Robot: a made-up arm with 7 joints.
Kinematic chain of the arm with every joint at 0, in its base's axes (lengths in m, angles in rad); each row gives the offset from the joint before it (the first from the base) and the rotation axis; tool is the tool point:
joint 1: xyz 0 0 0.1 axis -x
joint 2: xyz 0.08 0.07 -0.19 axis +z
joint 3: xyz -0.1 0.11 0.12 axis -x
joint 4: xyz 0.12 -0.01 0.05 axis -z
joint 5: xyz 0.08 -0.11 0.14 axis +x
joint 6: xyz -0.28 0 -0.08 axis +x
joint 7: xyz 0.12 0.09 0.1 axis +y
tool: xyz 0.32 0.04 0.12
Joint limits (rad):
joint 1: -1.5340..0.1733
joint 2: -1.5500..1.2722
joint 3: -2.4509..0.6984
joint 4: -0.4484..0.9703
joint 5: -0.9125..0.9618
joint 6: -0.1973..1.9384
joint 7: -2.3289..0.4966
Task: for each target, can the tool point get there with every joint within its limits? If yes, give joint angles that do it. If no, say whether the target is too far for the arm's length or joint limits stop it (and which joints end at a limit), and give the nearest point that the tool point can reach.
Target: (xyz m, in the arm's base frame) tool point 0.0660 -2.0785 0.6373
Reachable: no: too far | nearest point 0.0750 -0.6099 0.3330 | short by 1.500 m
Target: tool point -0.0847 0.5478 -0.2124
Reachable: yes | joints -0.9916 -1.0192 -2.1176 -0.2402 0.0382 0.6960 -1.4344
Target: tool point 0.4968 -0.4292 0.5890
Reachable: no: joint limits stop it (at a limit: joint 1, joint 2, joint 3, joint 4, joint 5) | nearest point 0.4691 -0.3916 0.5621 | short by 0.054 m
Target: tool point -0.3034 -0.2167 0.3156
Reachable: yes | joints -0.7374 -0.6744 -0.4286 0.6418 0.0107 0.7746 -1.2292
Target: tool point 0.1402 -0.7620 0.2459
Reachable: no: joint limits stop it (at a limit: joint 1, joint 3, joint 5) | nearest point 0.1367 -0.6198 0.2379 | short by 0.142 m
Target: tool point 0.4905 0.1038 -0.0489
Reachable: yes | joints -0.5451 0.7401 -1.4242 -0.2215 0.6345 0.2688 -0.2416
